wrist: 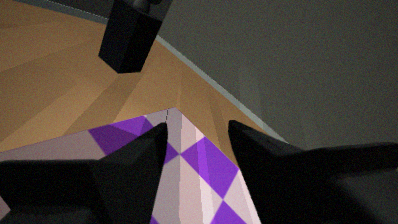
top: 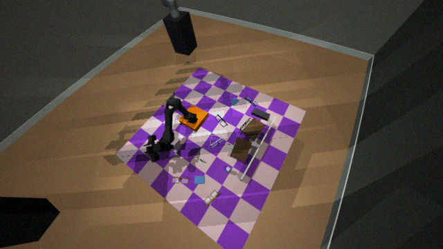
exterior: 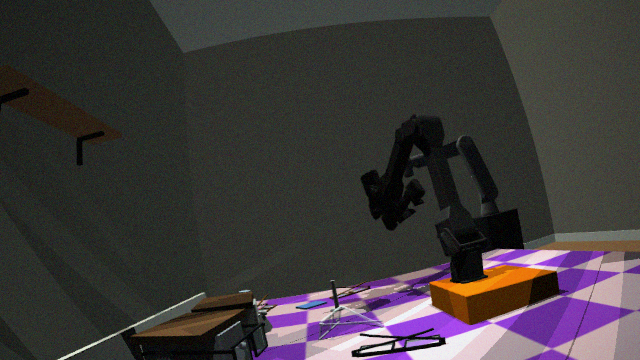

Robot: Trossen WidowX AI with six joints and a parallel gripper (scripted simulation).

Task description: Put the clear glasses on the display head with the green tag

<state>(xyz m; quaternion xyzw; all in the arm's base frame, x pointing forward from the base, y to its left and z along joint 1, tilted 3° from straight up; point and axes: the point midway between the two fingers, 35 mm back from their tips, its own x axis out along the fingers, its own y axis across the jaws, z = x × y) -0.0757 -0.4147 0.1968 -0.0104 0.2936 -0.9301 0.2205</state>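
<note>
My gripper tip is now 360 mm short of the round foot, 220 mm above it and 130 mm to the right of it. Round my gripper tip: black case 750 mm to the left, 660 mm ahead, 230 mm below.
</note>
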